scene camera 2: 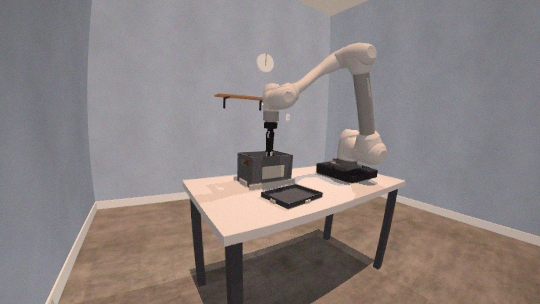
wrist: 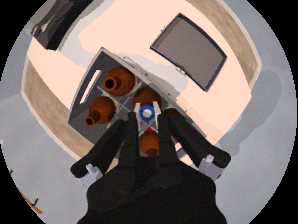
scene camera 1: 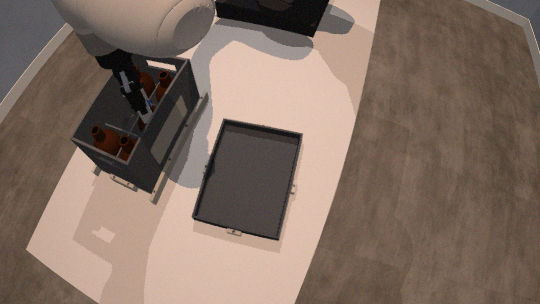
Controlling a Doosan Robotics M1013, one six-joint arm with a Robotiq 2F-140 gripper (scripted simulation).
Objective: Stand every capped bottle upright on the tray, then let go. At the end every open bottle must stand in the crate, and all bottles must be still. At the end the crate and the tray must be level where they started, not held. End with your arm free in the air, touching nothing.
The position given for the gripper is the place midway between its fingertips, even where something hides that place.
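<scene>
The gripper (scene camera 1: 147,114) can be seen here, and the wrist view shows the gripper (wrist: 147,108) as well. With it in the scene are a dark grey crate (scene camera 1: 110,107) and a dark tray (scene camera 1: 246,186). Scene camera 2 also shows the crate (scene camera 2: 262,168) and the tray (scene camera 2: 290,194), while the wrist view takes in the tray (wrist: 184,42) too.
</scene>
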